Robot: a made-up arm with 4 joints. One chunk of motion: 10 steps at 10 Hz.
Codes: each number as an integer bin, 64 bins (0 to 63) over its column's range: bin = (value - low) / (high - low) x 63, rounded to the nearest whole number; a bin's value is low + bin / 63 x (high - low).
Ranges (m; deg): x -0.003..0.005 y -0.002..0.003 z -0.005..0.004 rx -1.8..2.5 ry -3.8..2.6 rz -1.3..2
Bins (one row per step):
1: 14 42 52 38 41 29
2: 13 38 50 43 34 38
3: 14 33 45 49 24 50
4: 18 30 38 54 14 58
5: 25 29 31 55 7 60
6: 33 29 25 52 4 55
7: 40 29 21 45 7 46
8: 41 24 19 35 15 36
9: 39 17 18 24 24 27
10: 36 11 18 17 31 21
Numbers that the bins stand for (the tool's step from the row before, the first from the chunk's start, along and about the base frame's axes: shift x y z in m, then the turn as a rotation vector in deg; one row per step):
1: -0.00122 0.00133 0.00243 0.794 0.365 0.219
2: -0.00135 0.00102 0.00214 1.135 -0.346 0.690
3: -0.00122 0.00062 0.00143 1.544 -1.362 1.319
4: -0.00071 0.00038 0.00043 1.886 -2.378 1.738
5: 0.00017 0.00030 -0.00057 1.954 -3.089 1.843
6: 0.00119 0.00030 -0.00143 1.749 -3.394 1.581
7: 0.00208 0.00030 -0.00200 1.271 -3.089 1.110
8: 0.00221 -0.00010 -0.00229 0.589 -2.276 0.586
9: 0.00195 -0.00065 -0.00243 -0.162 -1.362 0.114
10: 0.00157 -0.00113 -0.00243 -0.640 -0.651 -0.200

